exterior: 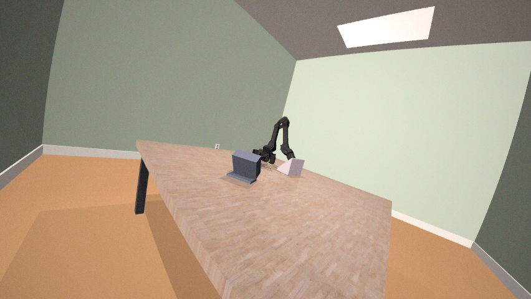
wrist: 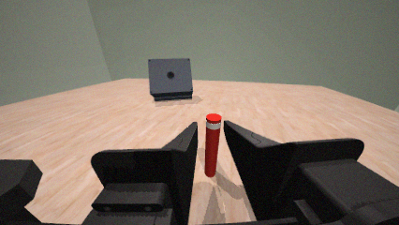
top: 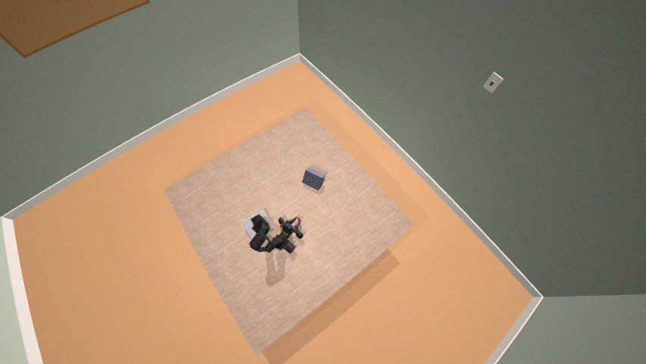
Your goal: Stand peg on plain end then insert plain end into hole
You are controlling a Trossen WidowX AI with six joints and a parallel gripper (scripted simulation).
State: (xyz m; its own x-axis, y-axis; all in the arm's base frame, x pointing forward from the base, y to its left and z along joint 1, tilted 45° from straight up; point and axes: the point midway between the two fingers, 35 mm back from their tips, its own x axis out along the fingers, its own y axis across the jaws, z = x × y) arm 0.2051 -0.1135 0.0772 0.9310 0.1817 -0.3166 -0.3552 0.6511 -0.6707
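My gripper tip is now 1 cm above the peg. The rest, counted from my gripper tip: flat foot plate: 25 cm ahead, 20 cm to the left, 6 cm below; panel: 23 cm ahead, 19 cm to the left.
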